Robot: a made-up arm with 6 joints. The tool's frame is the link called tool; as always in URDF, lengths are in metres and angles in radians. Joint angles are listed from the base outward.
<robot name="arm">
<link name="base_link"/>
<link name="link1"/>
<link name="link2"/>
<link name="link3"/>
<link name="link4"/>
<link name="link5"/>
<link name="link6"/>
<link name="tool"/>
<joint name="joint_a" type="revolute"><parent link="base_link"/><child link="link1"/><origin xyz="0 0 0.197" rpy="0 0 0"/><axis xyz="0 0 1"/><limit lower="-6.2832" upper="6.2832"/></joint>
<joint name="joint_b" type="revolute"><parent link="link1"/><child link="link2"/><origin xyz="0 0 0" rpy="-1.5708 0 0"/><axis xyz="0 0 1"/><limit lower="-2.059" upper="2.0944"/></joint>
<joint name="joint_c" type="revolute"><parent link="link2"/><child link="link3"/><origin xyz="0.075 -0.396 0" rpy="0 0 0"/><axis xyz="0 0 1"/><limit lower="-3.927" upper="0.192"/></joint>
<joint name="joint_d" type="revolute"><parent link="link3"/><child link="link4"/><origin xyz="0.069 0.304 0" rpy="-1.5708 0 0"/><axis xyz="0 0 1"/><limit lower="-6.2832" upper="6.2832"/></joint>
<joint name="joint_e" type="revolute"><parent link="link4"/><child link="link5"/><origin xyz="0 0 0" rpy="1.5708 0 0"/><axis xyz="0 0 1"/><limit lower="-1.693" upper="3.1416"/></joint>
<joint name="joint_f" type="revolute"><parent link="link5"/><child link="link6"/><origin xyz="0.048 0.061 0" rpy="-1.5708 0 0"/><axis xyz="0 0 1"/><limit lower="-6.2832" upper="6.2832"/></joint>
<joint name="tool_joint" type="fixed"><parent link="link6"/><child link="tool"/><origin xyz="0 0 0" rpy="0 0 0"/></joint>
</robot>
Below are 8 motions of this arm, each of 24 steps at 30 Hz.
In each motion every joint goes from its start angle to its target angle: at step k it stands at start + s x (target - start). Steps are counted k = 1, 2, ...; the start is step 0. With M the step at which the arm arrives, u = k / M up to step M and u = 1 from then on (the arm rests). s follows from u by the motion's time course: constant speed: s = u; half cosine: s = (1 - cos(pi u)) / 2; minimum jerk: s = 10 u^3 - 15 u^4 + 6 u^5.
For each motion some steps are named. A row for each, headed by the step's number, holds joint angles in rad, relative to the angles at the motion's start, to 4 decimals.
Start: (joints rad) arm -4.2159 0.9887 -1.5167 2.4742 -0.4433 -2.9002
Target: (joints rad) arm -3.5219 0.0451 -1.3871 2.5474 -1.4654 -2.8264
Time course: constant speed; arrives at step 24
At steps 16, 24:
16: 0.4627 -0.6291 0.0864 0.0488 -0.6814 0.0492
24: 0.6940 -0.9436 0.1296 0.0732 -1.0221 0.0738

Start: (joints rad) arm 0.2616 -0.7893 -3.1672 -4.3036 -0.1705 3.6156
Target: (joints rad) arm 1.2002 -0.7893 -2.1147 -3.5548 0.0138 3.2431
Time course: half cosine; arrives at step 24
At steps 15, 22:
15: 0.6489 0.0000 0.7276 0.5177 0.1274 -0.2575
22: 0.9226 0.0000 1.0346 0.7360 0.1812 -0.3662

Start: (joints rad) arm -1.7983 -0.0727 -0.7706 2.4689 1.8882 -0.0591
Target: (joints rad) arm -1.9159 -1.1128 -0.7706 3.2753 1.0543 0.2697
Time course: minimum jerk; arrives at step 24
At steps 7, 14, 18, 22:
7: -0.0179 -0.1583 0.0000 0.1228 -0.1269 0.0501
14: -0.0768 -0.6796 0.0000 0.5269 -0.5449 0.2148
18: -0.1054 -0.9324 0.0000 0.7229 -0.7476 0.2948
22: -0.1170 -1.0348 0.0000 0.8023 -0.8297 0.3271

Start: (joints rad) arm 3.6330 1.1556 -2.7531 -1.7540 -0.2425 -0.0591
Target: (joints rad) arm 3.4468 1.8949 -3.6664 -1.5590 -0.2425 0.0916
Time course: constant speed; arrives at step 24
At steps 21, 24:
21: -0.1629 0.6469 -0.7991 0.1706 0.0000 0.1319
24: -0.1862 0.7393 -0.9133 0.1950 0.0000 0.1507

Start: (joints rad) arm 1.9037 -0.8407 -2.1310 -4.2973 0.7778 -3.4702
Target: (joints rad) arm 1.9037 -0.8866 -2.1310 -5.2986 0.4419 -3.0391
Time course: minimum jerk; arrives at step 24
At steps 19, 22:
19: 0.0000 -0.0429 0.0000 -0.9367 -0.3142 0.4033
22: 0.0000 -0.0457 0.0000 -0.9962 -0.3342 0.4289

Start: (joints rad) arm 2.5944 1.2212 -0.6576 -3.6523 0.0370 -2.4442
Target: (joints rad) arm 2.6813 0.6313 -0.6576 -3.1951 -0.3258 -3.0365
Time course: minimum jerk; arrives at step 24
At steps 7, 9, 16, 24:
7: 0.0132 -0.0898 0.0000 0.0696 -0.0552 -0.0902
9: 0.0239 -0.1623 0.0000 0.1258 -0.0998 -0.1630
16: 0.0687 -0.4661 0.0000 0.3612 -0.2867 -0.4680
24: 0.0869 -0.5899 0.0000 0.4572 -0.3628 -0.5923

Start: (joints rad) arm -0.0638 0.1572 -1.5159 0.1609 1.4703 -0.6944
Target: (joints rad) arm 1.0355 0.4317 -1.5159 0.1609 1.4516 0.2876
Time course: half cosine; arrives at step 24
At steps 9, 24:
9: 0.3393 0.0847 0.0000 0.0000 -0.0058 0.3031
24: 1.0993 0.2745 0.0000 0.0000 -0.0187 0.9820

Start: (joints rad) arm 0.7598 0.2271 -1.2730 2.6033 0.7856 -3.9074
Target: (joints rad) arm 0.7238 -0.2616 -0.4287 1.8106 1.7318 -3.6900
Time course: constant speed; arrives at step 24
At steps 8, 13, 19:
8: -0.0120 -0.1629 0.2814 -0.2642 0.3154 0.0725
13: -0.0195 -0.2647 0.4573 -0.4294 0.5125 0.1178
19: -0.0285 -0.3869 0.6684 -0.6276 0.7491 0.1721

